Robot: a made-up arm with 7 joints.
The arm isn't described. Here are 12 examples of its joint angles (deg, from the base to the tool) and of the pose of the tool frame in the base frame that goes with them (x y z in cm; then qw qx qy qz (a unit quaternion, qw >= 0)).
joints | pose
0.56 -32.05 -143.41 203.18 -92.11 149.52 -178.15 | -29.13 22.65 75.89 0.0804 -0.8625 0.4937 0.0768
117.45 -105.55 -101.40 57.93 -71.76 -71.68 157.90 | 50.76 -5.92 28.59 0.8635 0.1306 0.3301 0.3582
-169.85 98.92 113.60 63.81 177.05 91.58 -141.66 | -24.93 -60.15 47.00 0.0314 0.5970 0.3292 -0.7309
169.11 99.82 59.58 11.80 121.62 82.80 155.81 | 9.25 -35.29 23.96 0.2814 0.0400 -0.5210 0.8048
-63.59 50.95 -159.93 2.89 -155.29 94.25 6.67 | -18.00 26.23 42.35 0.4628 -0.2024 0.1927 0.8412
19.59 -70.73 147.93 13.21 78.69 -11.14 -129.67 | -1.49 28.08 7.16 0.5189 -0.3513 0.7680 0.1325
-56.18 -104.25 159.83 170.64 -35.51 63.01 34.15 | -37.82 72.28 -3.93 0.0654 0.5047 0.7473 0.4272
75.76 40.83 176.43 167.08 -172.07 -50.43 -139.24 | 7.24 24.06 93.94 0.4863 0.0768 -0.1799 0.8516
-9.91 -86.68 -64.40 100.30 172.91 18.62 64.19 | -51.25 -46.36 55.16 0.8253 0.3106 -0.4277 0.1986
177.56 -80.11 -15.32 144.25 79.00 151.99 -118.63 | 53.81 -13.72 60.08 0.2458 0.8369 0.1267 -0.4723
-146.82 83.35 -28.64 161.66 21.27 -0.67 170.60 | -76.20 -43.17 36.37 0.0426 0.7101 0.2687 -0.6494
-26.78 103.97 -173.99 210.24 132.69 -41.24 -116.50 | 64.84 -16.09 1.07 0.6138 0.2205 0.7271 0.2141
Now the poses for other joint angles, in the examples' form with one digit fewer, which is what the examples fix.
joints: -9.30 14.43 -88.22 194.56 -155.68 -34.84 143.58
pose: 25.5 -6.7 98.9 0.802 0.276 0.078 0.524
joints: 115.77 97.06 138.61 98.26 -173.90 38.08 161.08
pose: -59.4 30.9 66.6 0.602 -0.536 -0.147 0.574
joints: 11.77 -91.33 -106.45 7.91 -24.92 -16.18 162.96
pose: 20.3 -31.7 24.1 0.641 0.432 0.548 0.318
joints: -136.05 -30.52 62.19 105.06 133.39 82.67 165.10
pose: 47.7 -22.5 88.7 0.627 0.119 0.597 0.487
